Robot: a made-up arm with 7 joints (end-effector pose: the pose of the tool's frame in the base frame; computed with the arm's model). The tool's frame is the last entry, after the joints. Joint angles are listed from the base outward.
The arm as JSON. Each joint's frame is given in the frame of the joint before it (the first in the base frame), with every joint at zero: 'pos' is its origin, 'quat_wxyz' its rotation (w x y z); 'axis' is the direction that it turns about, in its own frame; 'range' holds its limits. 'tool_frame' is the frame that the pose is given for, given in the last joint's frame.
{
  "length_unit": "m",
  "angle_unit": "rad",
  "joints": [
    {
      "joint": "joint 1",
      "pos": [
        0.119,
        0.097,
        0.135
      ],
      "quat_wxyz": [
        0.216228,
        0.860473,
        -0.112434,
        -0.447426
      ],
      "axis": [
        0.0,
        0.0,
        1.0
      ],
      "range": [
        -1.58,
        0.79
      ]
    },
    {
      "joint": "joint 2",
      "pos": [
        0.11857,
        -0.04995,
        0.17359
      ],
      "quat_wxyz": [
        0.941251,
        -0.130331,
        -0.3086,
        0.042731
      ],
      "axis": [
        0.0,
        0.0,
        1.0
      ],
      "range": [
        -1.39,
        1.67
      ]
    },
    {
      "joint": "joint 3",
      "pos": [
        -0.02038,
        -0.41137,
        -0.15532
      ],
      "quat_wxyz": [
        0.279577,
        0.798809,
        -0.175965,
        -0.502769
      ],
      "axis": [
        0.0,
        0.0,
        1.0
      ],
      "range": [
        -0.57,
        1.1
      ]
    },
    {
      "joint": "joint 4",
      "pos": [
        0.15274,
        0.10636,
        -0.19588
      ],
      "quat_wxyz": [
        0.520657,
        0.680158,
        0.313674,
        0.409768
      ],
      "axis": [
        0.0,
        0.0,
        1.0
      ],
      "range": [
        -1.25,
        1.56
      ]
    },
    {
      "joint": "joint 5",
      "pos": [
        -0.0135,
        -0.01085,
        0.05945
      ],
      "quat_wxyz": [
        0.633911,
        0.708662,
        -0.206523,
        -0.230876
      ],
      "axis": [
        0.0,
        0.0,
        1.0
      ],
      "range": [
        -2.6,
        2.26
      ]
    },
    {
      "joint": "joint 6",
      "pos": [
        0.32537,
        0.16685,
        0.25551
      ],
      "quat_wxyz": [
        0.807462,
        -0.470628,
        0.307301,
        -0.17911
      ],
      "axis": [
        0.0,
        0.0,
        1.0
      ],
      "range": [
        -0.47,
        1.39
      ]
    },
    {
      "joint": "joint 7",
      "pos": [
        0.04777,
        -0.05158,
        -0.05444
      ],
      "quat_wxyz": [
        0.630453,
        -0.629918,
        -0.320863,
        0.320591
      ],
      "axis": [
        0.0,
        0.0,
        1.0
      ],
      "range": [
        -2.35,
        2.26
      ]
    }
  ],
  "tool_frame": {
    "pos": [
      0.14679,
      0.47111,
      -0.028
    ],
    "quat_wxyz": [
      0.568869,
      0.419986,
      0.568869,
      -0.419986
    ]
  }
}
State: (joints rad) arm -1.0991 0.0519 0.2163 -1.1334 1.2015 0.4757 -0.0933
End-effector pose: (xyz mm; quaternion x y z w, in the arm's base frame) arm -480.4 650.1 -275.7 -0.2633 0.6795 0.4036 0.5533
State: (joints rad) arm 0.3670 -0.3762 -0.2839 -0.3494 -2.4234 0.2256 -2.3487
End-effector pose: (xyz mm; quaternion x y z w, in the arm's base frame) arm -332.8 431.2 24.9 0.7204 -0.3441 0.3969 0.4528
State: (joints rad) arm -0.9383 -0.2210 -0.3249 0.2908 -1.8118 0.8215 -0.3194
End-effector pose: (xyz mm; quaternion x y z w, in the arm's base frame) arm -152.0 722.8 60.8 0.3286 -0.5768 -0.1608 0.7304
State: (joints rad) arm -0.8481 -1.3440 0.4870 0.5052 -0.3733 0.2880 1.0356
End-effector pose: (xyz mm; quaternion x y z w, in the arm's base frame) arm -472.4 331.6 141.2 -0.1500 0.2356 -0.7265 0.6278
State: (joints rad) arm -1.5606 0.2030 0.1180 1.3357 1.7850 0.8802 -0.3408
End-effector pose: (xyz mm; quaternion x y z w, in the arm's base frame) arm -322.7 670.9 106.7 -0.8092 -0.5497 -0.1183 0.1704
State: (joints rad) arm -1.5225 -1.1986 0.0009 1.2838 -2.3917 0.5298 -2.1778
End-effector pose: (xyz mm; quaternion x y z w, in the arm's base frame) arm -337.8 -345.1 174.1 -0.4643 0.0769 0.8282 0.3044
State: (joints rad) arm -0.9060 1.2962 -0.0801 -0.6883 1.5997 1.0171 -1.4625
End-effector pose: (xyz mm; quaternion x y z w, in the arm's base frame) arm 365.5 759.0 -516.7 0.2953 0.4774 -0.0934 0.8223
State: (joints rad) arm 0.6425 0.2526 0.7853 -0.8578 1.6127 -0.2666 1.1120
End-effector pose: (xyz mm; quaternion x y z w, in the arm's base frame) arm 180.2 -408.9 -212.9 0.6512 -0.7571 -0.0351 0.0389
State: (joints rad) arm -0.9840 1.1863 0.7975 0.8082 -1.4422 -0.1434 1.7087
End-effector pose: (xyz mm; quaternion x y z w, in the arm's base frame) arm -166.1 -403.3 -745.9 -0.4862 -0.1403 -0.4920 0.7084
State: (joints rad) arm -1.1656 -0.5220 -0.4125 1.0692 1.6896 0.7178 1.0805
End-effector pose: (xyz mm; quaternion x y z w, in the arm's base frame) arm -541.7 1107.5 298.1 0.7835 0.2753 0.2980 0.4708
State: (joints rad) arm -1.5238 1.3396 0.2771 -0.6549 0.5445 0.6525 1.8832
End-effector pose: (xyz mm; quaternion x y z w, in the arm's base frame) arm 445.5 -11.7 -523.6 -0.6089 0.3998 0.6851 0.0023
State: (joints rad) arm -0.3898 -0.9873 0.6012 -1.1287 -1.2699 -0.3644 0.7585
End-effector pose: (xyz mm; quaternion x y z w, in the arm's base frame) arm 248.1 624.9 74.8 0.5509 -0.3414 -0.2368 0.7238
